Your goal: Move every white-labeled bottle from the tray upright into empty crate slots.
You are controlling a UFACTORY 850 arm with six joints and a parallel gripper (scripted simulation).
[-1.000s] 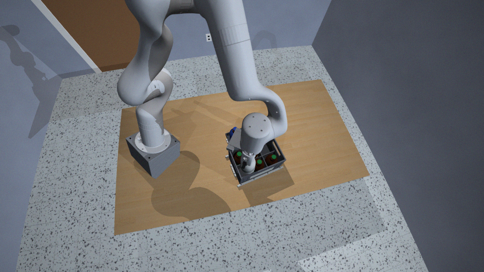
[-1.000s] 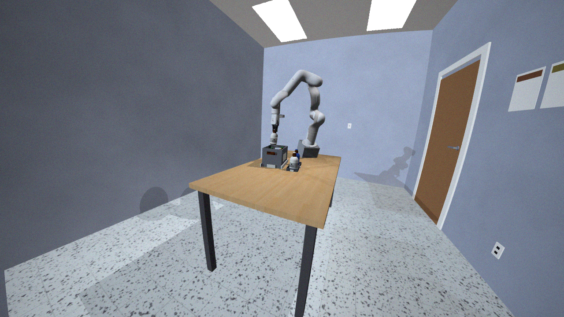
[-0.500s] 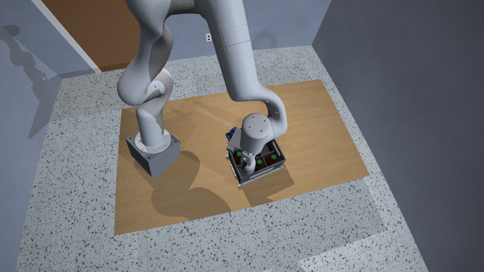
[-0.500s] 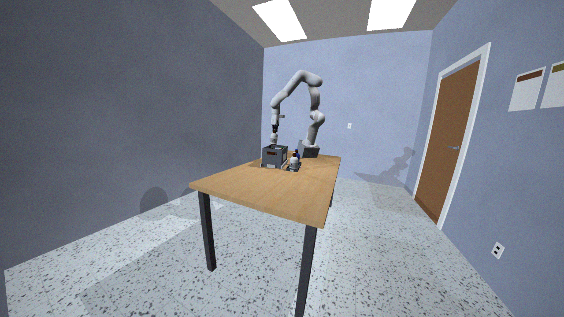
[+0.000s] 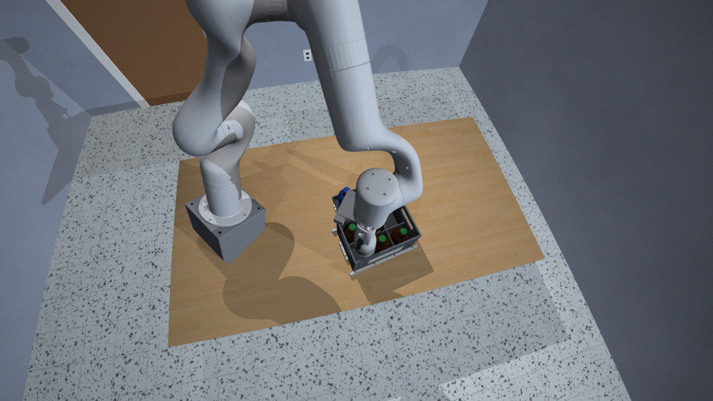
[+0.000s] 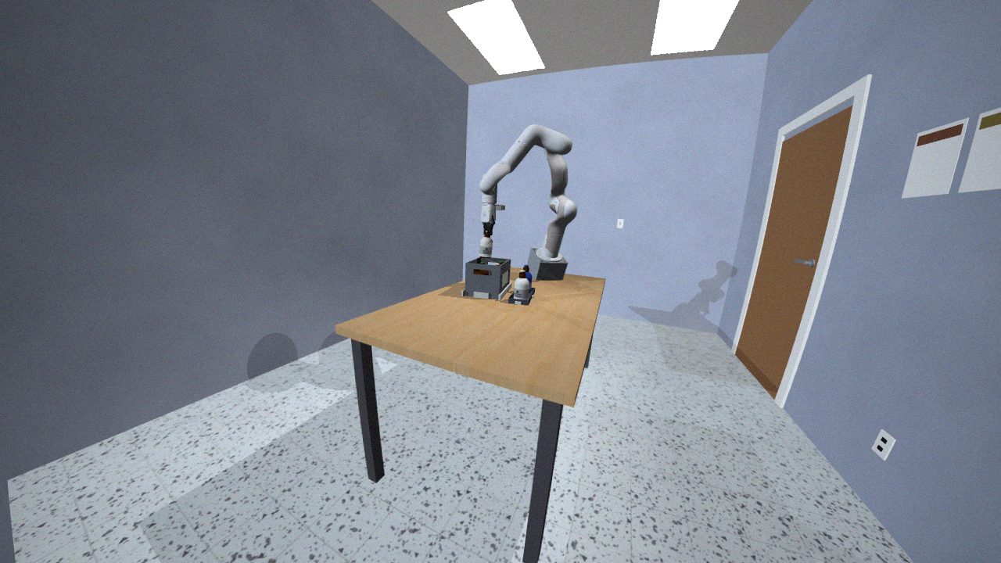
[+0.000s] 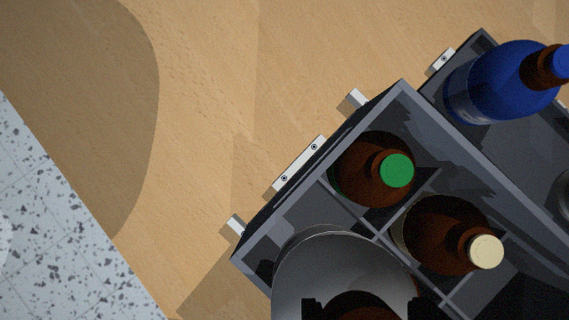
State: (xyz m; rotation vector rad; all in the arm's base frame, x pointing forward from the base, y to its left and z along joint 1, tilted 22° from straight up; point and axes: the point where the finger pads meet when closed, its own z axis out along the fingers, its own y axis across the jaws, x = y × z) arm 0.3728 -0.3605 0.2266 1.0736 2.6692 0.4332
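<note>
My gripper is now 25 cm above the crate, 9 cm short of it and 5 cm to the right of it. The rest, counted from my hand: blue-labeled bottle 24 cm to the left, 24 cm below, 2 cm ahead; dark tray 32 cm below, 25 cm to the left, 11 cm ahead.
</note>
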